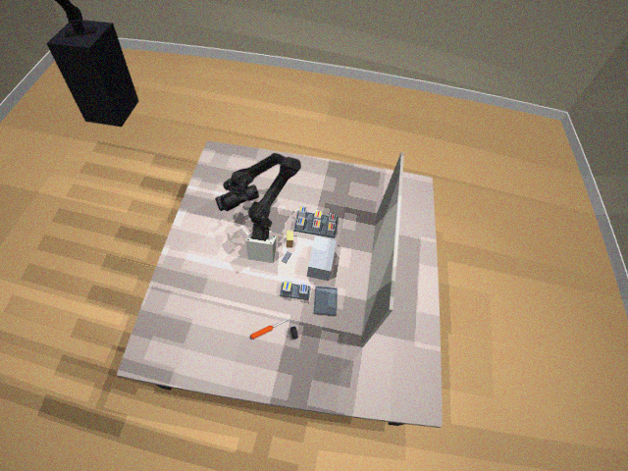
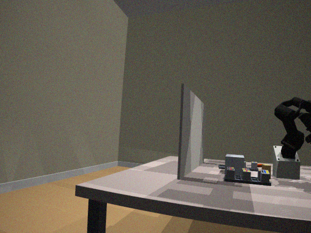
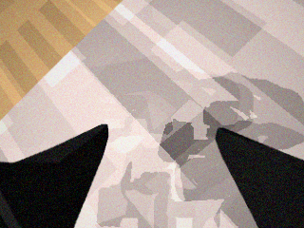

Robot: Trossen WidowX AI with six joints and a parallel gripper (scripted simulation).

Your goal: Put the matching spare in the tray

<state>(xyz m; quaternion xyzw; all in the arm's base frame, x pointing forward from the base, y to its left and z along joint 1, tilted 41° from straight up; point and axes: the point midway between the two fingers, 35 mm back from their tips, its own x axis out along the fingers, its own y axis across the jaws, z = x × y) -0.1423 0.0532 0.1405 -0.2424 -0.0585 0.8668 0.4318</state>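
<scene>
The grey spare lies 390 mm ahead of my gripper tip, 120 mm below it and 40 mm to the left of it. From my gripper tip the other things lie so: grey mounted unit (450 mm ahead, 140 mm to the right, 110 mm below); then flat blue-grey tray (500 mm ahead, 320 mm to the right, 160 mm below); then brown block (280 mm ahead, 130 mm below, 70 mm to the right).
</scene>
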